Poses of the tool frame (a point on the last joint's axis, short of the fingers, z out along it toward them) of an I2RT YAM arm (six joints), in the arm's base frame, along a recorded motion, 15 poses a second.
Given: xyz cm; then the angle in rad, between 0 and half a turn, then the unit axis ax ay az.
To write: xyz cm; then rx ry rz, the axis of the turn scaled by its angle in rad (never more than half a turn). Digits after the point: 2 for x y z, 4 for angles.
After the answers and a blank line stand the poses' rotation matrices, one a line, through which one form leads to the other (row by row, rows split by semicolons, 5 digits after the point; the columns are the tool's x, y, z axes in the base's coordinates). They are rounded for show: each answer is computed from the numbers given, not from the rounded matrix.
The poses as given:
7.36 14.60 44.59 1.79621 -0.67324 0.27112 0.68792
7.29 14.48 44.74 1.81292 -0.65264 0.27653 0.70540
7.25 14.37 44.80 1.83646 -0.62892 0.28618 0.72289
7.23 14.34 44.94 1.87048 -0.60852 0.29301 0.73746
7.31 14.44 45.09 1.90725 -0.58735 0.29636 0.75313
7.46 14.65 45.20 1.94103 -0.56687 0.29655 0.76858
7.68 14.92 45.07 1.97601 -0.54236 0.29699 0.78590
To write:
7.36 14.60 44.59 -1.2093 0.4870 1.2357
7.29 14.48 44.74 -1.1832 0.5013 1.2788
7.25 14.37 44.80 -1.1550 0.5256 1.3276
7.23 14.34 44.94 -1.1382 0.5481 1.3794
7.31 14.44 45.09 -1.1202 0.5652 1.4364
7.46 14.65 45.20 -1.1003 0.5756 1.4918
7.68 14.92 45.07 -1.0717 0.5869 1.5529

0.33105 -0.89385 -0.30239; 0.44719 -0.13357 0.88441; -0.83092 -0.42801 0.35550
0.28830 -0.90857 -0.30229; 0.46108 -0.14496 0.87544; -0.83922 -0.39177 0.37713
0.23684 -0.92476 -0.29786; 0.47029 -0.15915 0.86804; -0.85014 -0.34566 0.39721
0.18440 -0.93553 -0.30129; 0.47365 -0.18402 0.86127; -0.86119 -0.30152 0.40918
0.12872 -0.94243 -0.30864; 0.47937 -0.21332 0.85129; -0.86812 -0.25753 0.42431
0.07578 -0.94544 -0.31687; 0.48757 -0.24207 0.83885; -0.86979 -0.21807 0.44262
0.01590 -0.94683 -0.32133; 0.49768 -0.27124 0.82386; -0.86721 -0.17302 0.46691

